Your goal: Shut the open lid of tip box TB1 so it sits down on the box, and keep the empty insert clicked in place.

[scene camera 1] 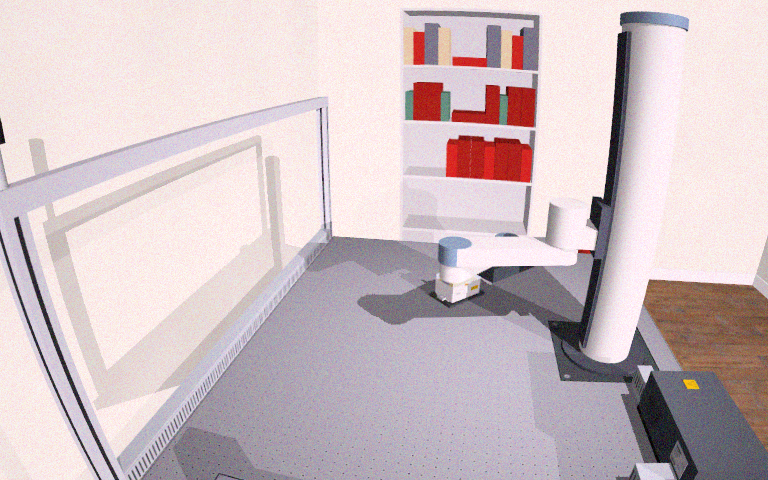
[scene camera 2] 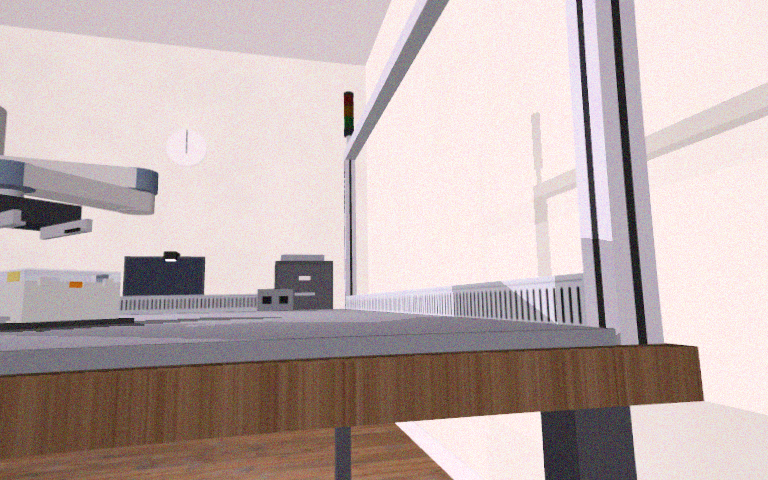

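Seen in the pictures: gripper, between the fingertips: (scene camera 2: pixel 55 221); arm's base, origin of its link: (scene camera 1: pixel 602 353).
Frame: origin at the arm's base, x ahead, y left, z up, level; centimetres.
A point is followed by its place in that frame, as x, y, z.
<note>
A white box (scene camera 1: pixel 453 290) {45.4, -21.0, 6.4} (scene camera 2: pixel 67 302) {46.6, -31.7, 4.5} with a yellow label stands on a dark base (scene camera 1: pixel 450 303) {46.0, -20.3, 2.1} (scene camera 2: pixel 107 322) {50.7, -28.9, 1.6}; the name TB1 cannot be read. In the scene camera 2 view a pale see-through band, which looks like the lid (scene camera 2: pixel 84 275) {47.9, -30.3, 8.3}, lies level along its top. No upright lid shows above the box. Whether the lid sits fully down cannot be told, and the insert cannot be made out. My gripper (scene camera 2: pixel 35 224) is shut and empty, a clear gap above the box at the left edge of that view. In the scene camera 1 view the arm's end covers the gripper.
My arm (scene camera 1: pixel 515 250) {30.6, 6.5, 32.4} (scene camera 2: pixel 84 183) {39.6, -8.1, 26.7} reaches over the box from the white column (scene camera 1: pixel 642 186) {1.7, 7.3, 50.5}. A framed clear guard (scene camera 1: pixel 186 141) {100.4, 26.5, 60.0} (scene camera 2: pixel 620 169) {101.7, -72.5, 14.4} runs along one side of the table. A dark cabinet (scene camera 1: pixel 702 418) {-10.2, 41.1, 12.7} stands near the column. A small grey unit (scene camera 2: pixel 275 299) {75.0, 63.0, 5.2} stands at the back.
</note>
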